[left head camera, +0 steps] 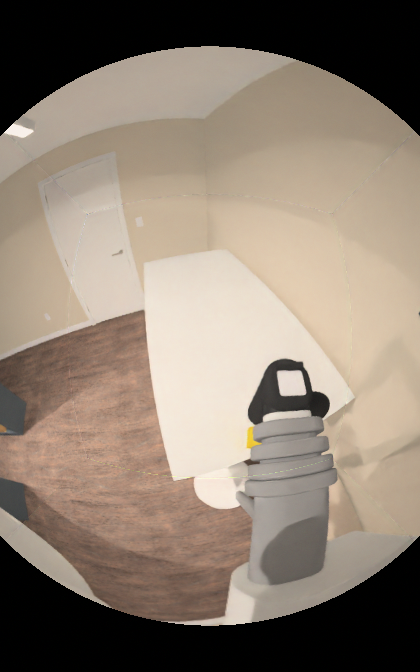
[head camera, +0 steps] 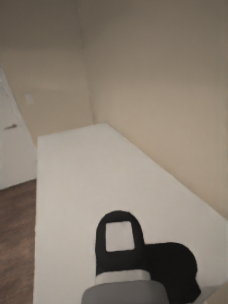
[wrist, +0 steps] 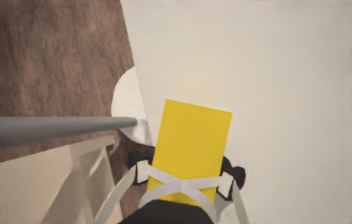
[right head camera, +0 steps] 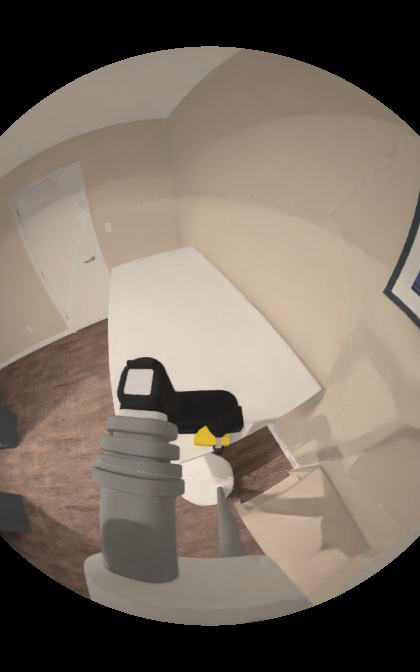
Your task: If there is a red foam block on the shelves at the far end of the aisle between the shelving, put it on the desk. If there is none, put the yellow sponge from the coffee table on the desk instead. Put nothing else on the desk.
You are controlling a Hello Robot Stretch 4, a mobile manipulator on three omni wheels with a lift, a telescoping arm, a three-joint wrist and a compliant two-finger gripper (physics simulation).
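Places are measured from the robot's base along level axes (x ahead, y left, z up), in millimetres.
Pixels of known places: gripper, fingertip midpoint: (wrist: 186,164).
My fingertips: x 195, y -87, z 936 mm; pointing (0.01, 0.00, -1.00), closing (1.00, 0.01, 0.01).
Behind a point stands the place of what it marks.
The yellow sponge (left head camera: 252,438) (right head camera: 204,438) (wrist: 192,135) {z 985, x 197, y -49 mm} is held between the two fingertips of my gripper (wrist: 186,164) {z 936, x 195, y -87 mm}, which is shut on it. In the wrist view the sponge shows over the near end of the white desk (head camera: 100,175) {z 922, x 789, y 86 mm} (left head camera: 200,325) (right head camera: 200,320) (wrist: 285,75) {z 922, x 294, y 32 mm}, close to the desk's edge. How high it is above the desk top is hard to tell. In the head camera view the black wrist hides the sponge. The red foam block and the coffee table cannot be made out in these views.
A round white object (left head camera: 215,492) (right head camera: 202,482) (wrist: 125,102) {z 187, x -127, y -15 mm} stands below the desk's near edge. A beige panel-like object (right head camera: 285,525) is at the lower right. A wall runs along the desk's right side. Dark furniture (left head camera: 11,410) (right head camera: 7,425) shows at the left edge. A white door (head camera: 15,150) {z 552, x 1889, y 1357 mm} is beyond.
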